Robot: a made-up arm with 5 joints.
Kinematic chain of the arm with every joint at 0, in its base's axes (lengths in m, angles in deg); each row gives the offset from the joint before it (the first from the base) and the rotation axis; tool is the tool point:
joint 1: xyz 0 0 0.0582 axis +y
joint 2: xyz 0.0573 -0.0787 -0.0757 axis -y
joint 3: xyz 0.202 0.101 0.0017 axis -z
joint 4: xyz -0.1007 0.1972 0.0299 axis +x
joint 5: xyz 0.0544 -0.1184 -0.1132 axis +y
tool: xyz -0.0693 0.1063 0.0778
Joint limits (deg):
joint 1: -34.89..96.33
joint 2: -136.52..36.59
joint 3: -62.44..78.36
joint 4: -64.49..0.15
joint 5: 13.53..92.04
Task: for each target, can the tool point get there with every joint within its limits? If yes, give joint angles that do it. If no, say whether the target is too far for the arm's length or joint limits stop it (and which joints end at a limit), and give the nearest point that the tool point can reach.
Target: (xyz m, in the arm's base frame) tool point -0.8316 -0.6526 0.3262
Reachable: no: too far | nearest point -0.4414 0.0265 0.1615 | short by 0.800 m
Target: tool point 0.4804 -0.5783 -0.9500
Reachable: no: too far | nearest point 0.2088 0.0265 -0.3801 | short by 0.874 m
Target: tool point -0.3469 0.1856 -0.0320
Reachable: yes | joints 62.67 -121.63 51.94 -26.65 31.25
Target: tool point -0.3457 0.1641 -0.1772
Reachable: yes | joints 72.88 -84.54 58.50 -49.68 37.08
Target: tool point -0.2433 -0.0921 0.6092
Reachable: no: joint limits stop it (at a limit: joint 1, joint 2, joint 3, joint 4, joint 5) | nearest point -0.3052 0.0265 0.3298 | short by 0.310 m
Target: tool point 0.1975 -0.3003 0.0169
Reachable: no: joint limits stop it (at a limit: joint 1, joint 3, joint 4, joint 5) | nearest point 0.1237 0.0176 0.0251 | short by 0.326 m
